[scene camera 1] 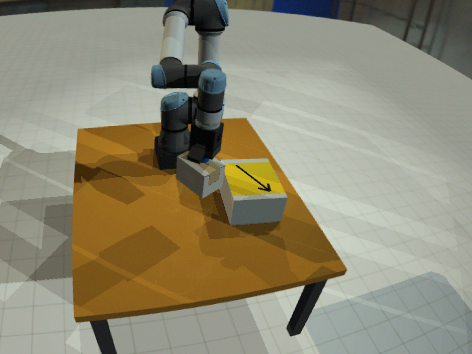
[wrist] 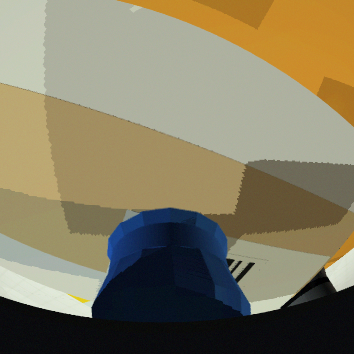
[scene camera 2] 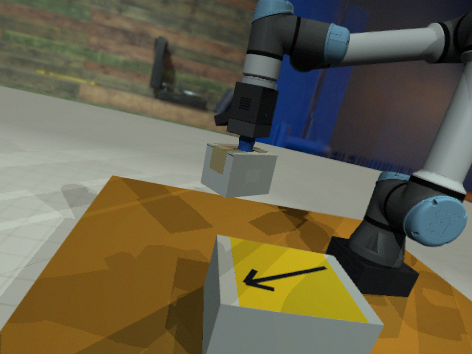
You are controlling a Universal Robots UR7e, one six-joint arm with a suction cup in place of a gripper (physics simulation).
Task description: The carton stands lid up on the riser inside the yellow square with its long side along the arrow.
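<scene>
The carton [scene camera 1: 190,174] [scene camera 2: 251,174] [wrist: 150,70] is grey-white with tan tape over its lid and down one end. It hangs lid up and level in the air, beside the riser in scene view 1 and behind it in scene view 2. My gripper [scene camera 1: 206,160] [scene camera 2: 245,145] [wrist: 170,230], a blue suction cup, is on the lid and holds the carton. The grey riser [scene camera 1: 257,211] [scene camera 2: 295,332] stands on the table and bears the yellow square [scene camera 1: 239,186] [scene camera 2: 312,297] with a black arrow [scene camera 1: 254,179] [scene camera 2: 285,275]. The carton's long side runs roughly along the arrow.
The robot's dark base [scene camera 1: 167,156] [scene camera 2: 372,275] stands on the orange table [scene camera 1: 125,215] [scene camera 2: 100,240] [wrist: 310,30], behind the riser in scene view 1. The riser is near the table's right edge in that view. The arm's forearm reaches over the base to the carton.
</scene>
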